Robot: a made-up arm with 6 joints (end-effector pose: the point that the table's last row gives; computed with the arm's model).
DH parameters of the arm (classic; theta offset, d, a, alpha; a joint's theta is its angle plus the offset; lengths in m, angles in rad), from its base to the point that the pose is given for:
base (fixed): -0.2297 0 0.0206 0
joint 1: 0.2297 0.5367 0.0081 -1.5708
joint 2: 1.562 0 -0.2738 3.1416
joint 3: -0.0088 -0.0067 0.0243 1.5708
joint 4: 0 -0.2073 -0.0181 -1.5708
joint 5: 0 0.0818 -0.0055 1.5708
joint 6: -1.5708 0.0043 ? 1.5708
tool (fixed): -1.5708 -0.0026 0 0
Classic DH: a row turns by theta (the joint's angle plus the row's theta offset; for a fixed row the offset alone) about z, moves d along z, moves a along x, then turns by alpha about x.
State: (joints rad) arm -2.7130 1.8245 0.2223 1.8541 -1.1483 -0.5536
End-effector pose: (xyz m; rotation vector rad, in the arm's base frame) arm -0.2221 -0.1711 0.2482 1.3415 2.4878 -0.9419
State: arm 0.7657 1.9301 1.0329 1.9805 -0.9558 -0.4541
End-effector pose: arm 0.2781 0.3223 0.2825 -2.0256 0.2752 0.1835
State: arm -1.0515 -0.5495 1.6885 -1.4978 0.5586 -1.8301
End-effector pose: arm -0.1005 0.1201 0.9817 0.8589 -0.6222 2.5323
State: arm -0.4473 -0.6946 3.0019 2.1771 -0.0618 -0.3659
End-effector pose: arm -0.2591 0.2001 0.6351 -0.2772 1.6674 1.8223
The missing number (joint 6, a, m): 0.0271
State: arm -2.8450 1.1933 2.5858 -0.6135 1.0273 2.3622
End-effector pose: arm -0.3629 -0.0357 0.8379 0.9110 -0.3050 1.1358
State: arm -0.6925 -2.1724 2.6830 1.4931 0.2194 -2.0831
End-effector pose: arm -0.0406 0.1056 0.1955 1.1215 1.1582 -0.7819
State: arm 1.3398 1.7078 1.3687 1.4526 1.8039 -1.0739
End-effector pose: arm 0.1204 0.4489 0.4818 0.2779 -0.2957 3.0505
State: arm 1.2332 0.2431 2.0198 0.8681 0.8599 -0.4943
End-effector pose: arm 0.0293 -0.0103 0.9840 0.7295 -2.5016 0.5724
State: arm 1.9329 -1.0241 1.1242 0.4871 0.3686 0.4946
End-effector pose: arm 0.1828 -0.3156 0.8447 1.4011 -1.6207 -0.0594
